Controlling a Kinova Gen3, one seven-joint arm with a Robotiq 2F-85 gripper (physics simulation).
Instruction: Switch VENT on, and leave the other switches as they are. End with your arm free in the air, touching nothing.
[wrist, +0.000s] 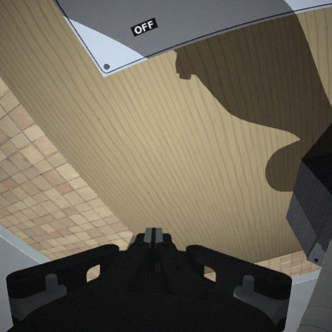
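A corner of the pale grey switch panel (200, 25) shows at the top of the wrist view, with a black OFF label (144, 27) and a screw (106, 67) at its corner. No switch and no VENT label show in this view. My gripper (153, 238) is shut and empty, its fingertips together at the lower middle of the view. In the picture the fingertips lie over the wooden table, away from the panel, and they appear to touch nothing.
The wooden table (140, 130) lies under the panel. A dark box-like object (312, 200) stands at the right edge. Shadows fall on the panel and table. A tiled floor (30, 165) shows beyond the table's left edge.
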